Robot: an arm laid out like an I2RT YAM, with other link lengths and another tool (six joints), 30 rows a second.
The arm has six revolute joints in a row. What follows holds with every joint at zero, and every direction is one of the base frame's. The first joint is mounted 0.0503 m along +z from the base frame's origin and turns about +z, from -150 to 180 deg. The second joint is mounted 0.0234 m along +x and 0.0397 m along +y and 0.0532 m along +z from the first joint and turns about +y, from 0 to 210 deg. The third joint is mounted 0.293 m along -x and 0.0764 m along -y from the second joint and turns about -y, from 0 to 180 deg. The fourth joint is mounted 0.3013 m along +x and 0.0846 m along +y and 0.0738 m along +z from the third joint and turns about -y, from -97 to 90 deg. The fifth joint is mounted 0.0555 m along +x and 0.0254 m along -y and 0.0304 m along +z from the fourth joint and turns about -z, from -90 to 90 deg. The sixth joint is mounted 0.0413 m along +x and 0.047 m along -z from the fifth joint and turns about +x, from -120 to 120 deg. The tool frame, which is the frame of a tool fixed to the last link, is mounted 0.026 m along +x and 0.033 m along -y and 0.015 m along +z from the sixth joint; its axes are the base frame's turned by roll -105.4, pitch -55.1 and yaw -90 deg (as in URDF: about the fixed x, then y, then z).
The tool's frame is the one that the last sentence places.
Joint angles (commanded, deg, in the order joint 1, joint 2, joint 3, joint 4, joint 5, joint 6), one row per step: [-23.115 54.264 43.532 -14.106 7.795 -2.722]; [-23.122 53.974 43.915 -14.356 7.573 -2.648]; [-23.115 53.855 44.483 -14.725 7.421 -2.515]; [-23.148 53.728 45.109 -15.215 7.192 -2.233]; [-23.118 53.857 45.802 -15.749 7.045 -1.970]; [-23.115 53.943 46.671 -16.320 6.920 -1.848]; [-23.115 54.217 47.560 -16.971 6.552 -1.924]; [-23.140 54.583 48.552 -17.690 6.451 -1.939]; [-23.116 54.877 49.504 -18.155 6.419 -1.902]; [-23.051 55.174 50.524 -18.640 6.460 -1.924]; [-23.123 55.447 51.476 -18.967 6.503 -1.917]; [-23.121 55.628 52.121 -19.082 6.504 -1.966]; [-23.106 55.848 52.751 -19.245 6.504 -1.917]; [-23.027 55.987 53.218 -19.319 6.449 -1.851]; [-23.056 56.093 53.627 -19.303 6.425 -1.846]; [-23.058 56.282 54.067 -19.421 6.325 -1.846]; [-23.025 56.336 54.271 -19.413 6.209 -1.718]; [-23.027 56.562 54.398 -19.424 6.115 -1.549]
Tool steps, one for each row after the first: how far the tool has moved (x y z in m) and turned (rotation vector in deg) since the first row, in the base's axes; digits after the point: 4 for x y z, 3 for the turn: [-0.0008 0.0005 0.0035 -0.024 -0.461 0.164]; [-0.0011 0.0009 0.0073 0.013 -0.841 0.255]; [-0.0016 0.0011 0.0113 0.215 -1.253 0.317]; [-0.0013 0.0012 0.0146 0.465 -1.428 0.373]; [-0.0011 0.0012 0.0194 0.524 -1.700 0.442]; [0.0000 0.0012 0.0233 0.619 -1.688 0.808]; [0.0009 0.0008 0.0276 0.683 -1.612 0.881]; [0.0018 0.0006 0.0323 0.647 -1.811 0.921]; [0.0027 0.0005 0.0375 0.520 -2.012 0.960]; [0.0033 -0.0002 0.0426 0.368 -2.332 0.850]; [0.0039 -0.0004 0.0463 0.189 -2.628 0.874]; [0.0045 -0.0006 0.0496 0.130 -2.878 0.873]; [0.0052 -0.0004 0.0522 0.103 -3.150 0.979]; [0.0055 -0.0007 0.0547 -0.013 -3.448 0.973]; [0.0062 -0.0009 0.0568 -0.029 -3.585 1.065]; [0.0065 -0.0007 0.0579 0.053 -3.807 1.156]; [0.0074 -0.0011 0.0577 0.265 -3.799 1.173]
